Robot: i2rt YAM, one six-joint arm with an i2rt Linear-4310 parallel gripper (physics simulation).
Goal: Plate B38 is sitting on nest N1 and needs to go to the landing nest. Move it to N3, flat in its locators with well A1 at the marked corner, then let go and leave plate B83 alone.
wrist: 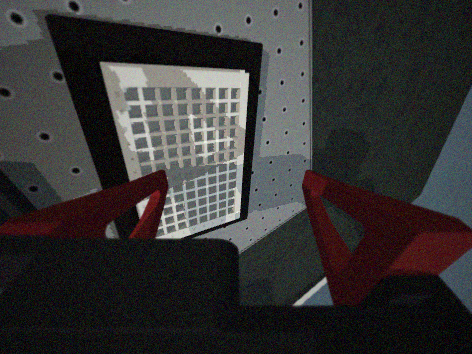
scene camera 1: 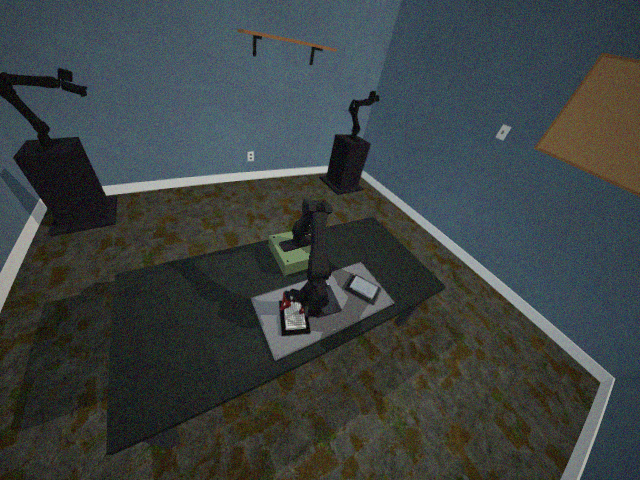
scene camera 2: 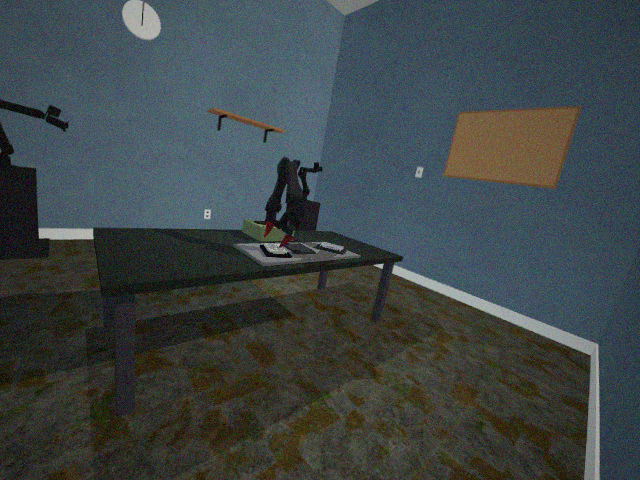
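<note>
A white gridded plate lies in a black nest at the left end of the pegboard. My gripper is open above this plate, tilted, with nothing between its fingers. In the wrist view the left finger overlaps the plate and the right finger is out past the nest's right side. A dark nest with no plate visible is in the middle. A pale plate sits in the right nest. Plate labels, nest labels and the A1 marks are not legible.
The grey pegboard lies on the dark table. A green block stands behind it at my arm's base. Two other arms on black pedestals stand off by the walls.
</note>
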